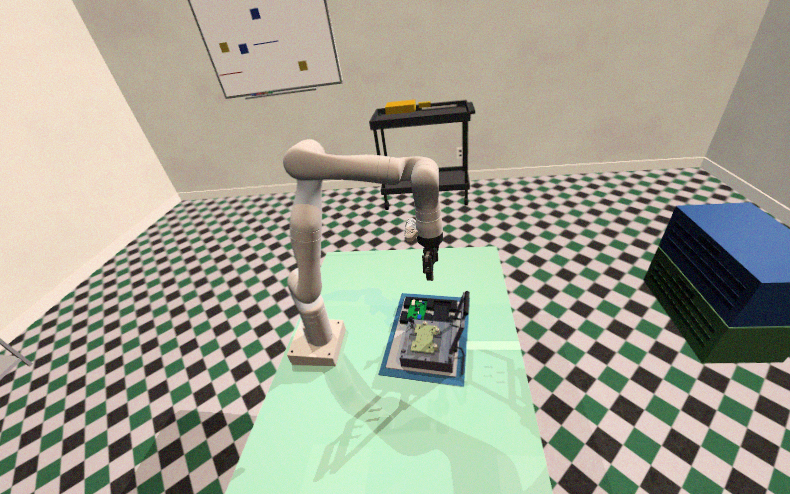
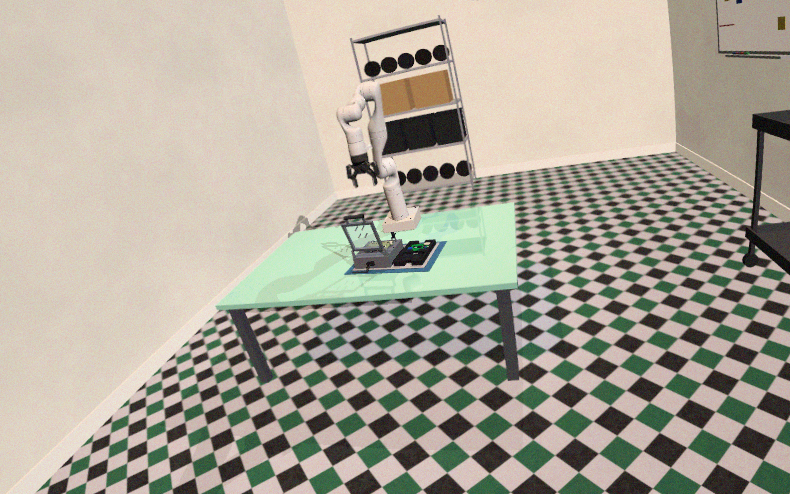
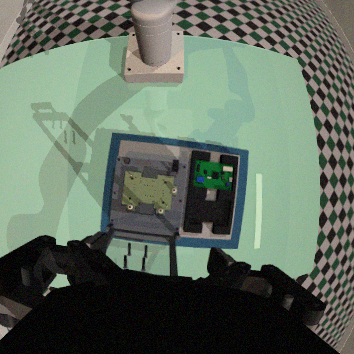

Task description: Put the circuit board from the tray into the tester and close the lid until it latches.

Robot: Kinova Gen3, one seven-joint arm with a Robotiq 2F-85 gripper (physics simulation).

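The green circuit board lies in one end of the black tray, the end nearer the robot base. The grey tester stands beside the tray, with a yellow-green plate on top. Its lid stands raised on the side away from the base, with pins on its inner face. My gripper is open and empty, high above the table, apart from the board, tray and tester.
Tray and tester stand on a blue-edged mat on the green table. The robot base is beside the mat. A black cart, stacked blue and green boxes and a shelf rack stand beyond the table.
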